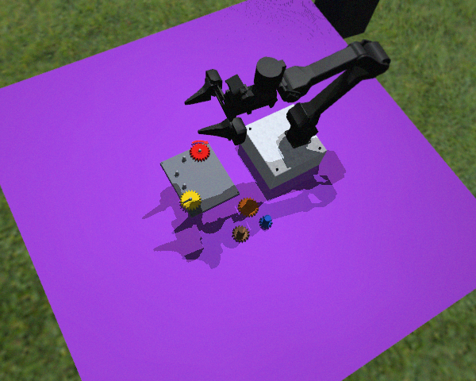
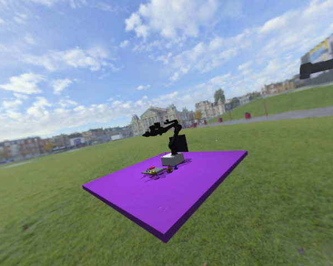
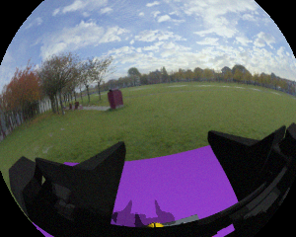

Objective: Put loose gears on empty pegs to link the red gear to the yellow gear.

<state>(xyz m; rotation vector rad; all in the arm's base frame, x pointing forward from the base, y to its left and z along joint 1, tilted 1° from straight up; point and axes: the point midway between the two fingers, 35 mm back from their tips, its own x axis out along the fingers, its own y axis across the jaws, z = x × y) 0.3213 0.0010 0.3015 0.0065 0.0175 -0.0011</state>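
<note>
Now: the brown gear 80 mm behind my gripper tip, 190 mm to the left of it and 380 mm below it. The rest, counted from my gripper tip: red gear (70 mm behind, 110 mm to the right, 380 mm below); yellow gear (20 mm ahead, 40 mm to the left, 380 mm below); orange gear (140 mm behind, 120 mm to the left, 380 mm below).
</note>
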